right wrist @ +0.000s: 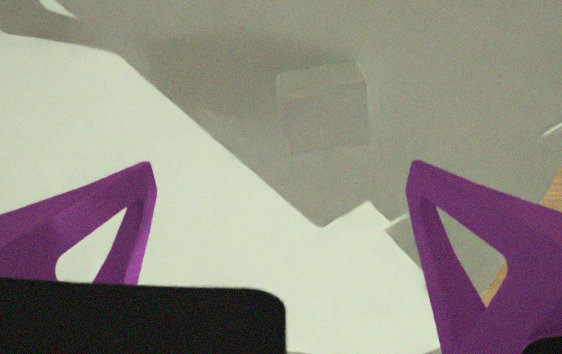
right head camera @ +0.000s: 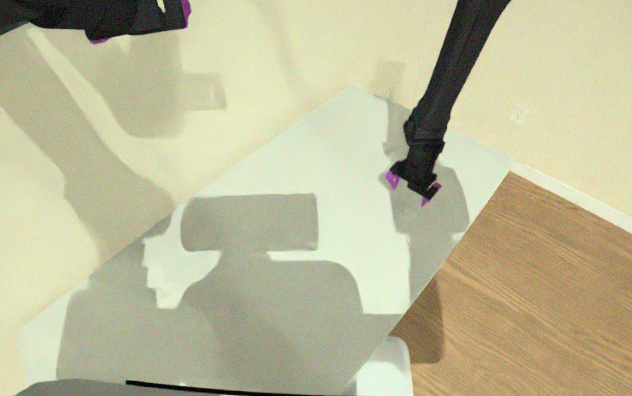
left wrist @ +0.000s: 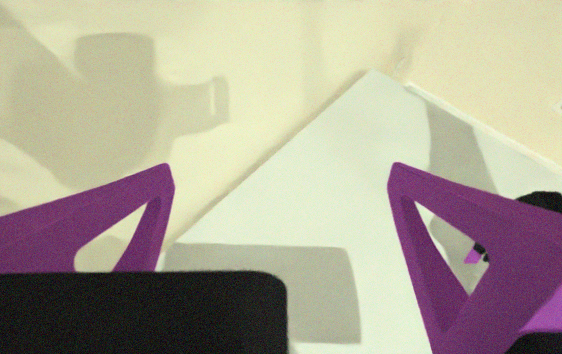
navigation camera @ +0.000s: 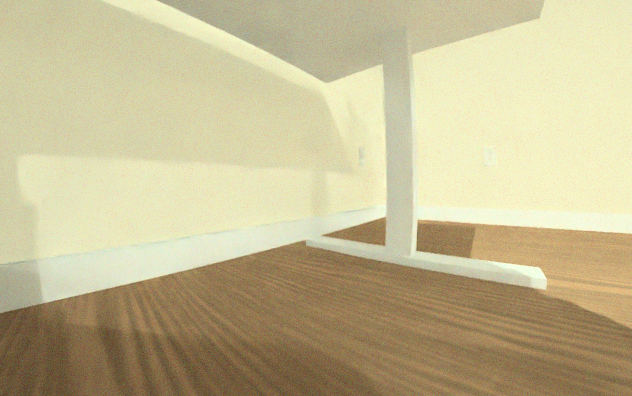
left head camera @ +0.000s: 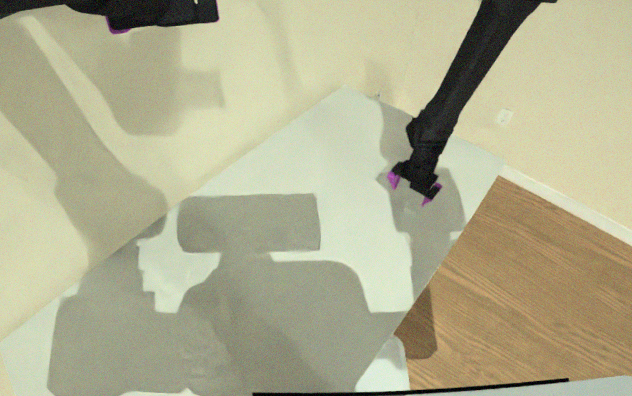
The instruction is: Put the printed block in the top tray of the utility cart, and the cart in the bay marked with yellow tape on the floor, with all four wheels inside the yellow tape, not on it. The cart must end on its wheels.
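The printed block (right wrist: 326,117) is a pale grey, box-like piece on the white table (left head camera: 300,150) (right head camera: 310,150) (right wrist: 125,125), in shadow and hard to tell from the table top. In the right wrist view it shows above centre, beyond the fingertips. My right gripper (left head camera: 409,196) (right head camera: 409,196) (right wrist: 281,175) is open and empty, low over the table near the block. My left gripper (left wrist: 280,175) is open and empty, high up at the left in the head views, where its fingers are mostly hidden. The utility cart and the yellow tape bay do not show.
Cream walls (navigation camera: 150,125) meet behind the table. A white table leg with a foot (navigation camera: 400,150) stands on the wood floor (left head camera: 540,290) (navigation camera: 250,325). A pale rounded corner (left head camera: 387,362) (right head camera: 387,362) shows beside the table edge; I cannot tell what it belongs to.
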